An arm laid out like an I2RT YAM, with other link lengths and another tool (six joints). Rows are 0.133 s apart.
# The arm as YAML. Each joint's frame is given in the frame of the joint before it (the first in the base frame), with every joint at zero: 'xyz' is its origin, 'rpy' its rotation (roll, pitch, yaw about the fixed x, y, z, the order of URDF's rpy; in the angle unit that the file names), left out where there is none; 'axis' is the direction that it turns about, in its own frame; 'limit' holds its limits. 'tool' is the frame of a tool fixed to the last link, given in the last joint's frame.
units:
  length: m
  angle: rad
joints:
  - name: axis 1
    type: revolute
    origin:
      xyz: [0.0, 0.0, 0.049]
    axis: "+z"
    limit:
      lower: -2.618
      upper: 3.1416
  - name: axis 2
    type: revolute
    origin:
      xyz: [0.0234, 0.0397, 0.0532]
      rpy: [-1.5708, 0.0, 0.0]
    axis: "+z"
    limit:
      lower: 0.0
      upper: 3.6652
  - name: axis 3
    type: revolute
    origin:
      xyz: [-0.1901, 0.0, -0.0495]
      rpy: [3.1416, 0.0, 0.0]
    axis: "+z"
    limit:
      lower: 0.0
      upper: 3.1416
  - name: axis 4
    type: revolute
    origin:
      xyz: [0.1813, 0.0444, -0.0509]
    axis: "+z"
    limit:
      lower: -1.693
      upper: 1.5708
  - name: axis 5
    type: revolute
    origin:
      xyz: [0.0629, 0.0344, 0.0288]
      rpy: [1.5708, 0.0, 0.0]
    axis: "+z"
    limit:
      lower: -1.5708
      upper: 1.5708
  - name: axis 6
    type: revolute
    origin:
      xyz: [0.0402, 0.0, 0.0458]
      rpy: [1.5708, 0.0, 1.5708]
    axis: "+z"
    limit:
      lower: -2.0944
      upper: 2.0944
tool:
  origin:
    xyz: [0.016, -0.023, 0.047]
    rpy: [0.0, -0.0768, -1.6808]
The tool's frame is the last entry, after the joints.
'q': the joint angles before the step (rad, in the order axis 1, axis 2, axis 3, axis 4, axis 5, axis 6). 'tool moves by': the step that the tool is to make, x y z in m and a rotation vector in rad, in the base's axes. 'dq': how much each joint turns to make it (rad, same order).
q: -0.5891, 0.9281, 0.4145, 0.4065, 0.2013, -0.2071
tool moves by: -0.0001, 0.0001, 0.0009, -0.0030, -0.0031, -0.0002
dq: 0.0002, -0.0017, 0.0007, 0.0019, 0.0005, -0.0007
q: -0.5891, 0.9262, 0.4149, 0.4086, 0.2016, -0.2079
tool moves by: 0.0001, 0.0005, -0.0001, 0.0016, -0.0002, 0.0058
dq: 0.0000, -0.0031, -0.0008, -0.0032, -0.0059, 0.0009
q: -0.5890, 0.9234, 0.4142, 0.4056, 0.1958, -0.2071
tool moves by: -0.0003, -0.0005, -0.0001, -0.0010, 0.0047, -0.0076
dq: 0.0001, 0.0014, 0.0020, -0.0034, 0.0080, -0.0027
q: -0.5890, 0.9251, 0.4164, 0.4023, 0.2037, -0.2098
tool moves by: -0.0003, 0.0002, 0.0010, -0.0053, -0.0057, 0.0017
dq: -0.0011, -0.0032, -0.0022, 0.0070, -0.0027, -0.0015
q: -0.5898, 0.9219, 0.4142, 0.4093, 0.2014, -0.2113
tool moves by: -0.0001, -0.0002, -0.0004, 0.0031, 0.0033, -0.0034
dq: 0.0005, 0.0005, 0.0018, -0.0060, 0.0038, 0.0012
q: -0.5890, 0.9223, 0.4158, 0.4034, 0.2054, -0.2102
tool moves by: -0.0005, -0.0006, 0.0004, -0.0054, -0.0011, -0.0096
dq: -0.0002, 0.0022, -0.0010, 0.0078, 0.0098, -0.0030
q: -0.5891, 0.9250, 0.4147, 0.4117, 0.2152, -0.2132
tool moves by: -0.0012, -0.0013, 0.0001, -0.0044, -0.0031, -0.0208
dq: -0.0001, 0.0045, -0.0022, 0.0117, 0.0208, 0.0001
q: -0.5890, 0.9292, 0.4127, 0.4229, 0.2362, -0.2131
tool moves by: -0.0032, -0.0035, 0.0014, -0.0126, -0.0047, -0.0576
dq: -0.0002, 0.0112, 0.0014, 0.0214, 0.0578, -0.0029
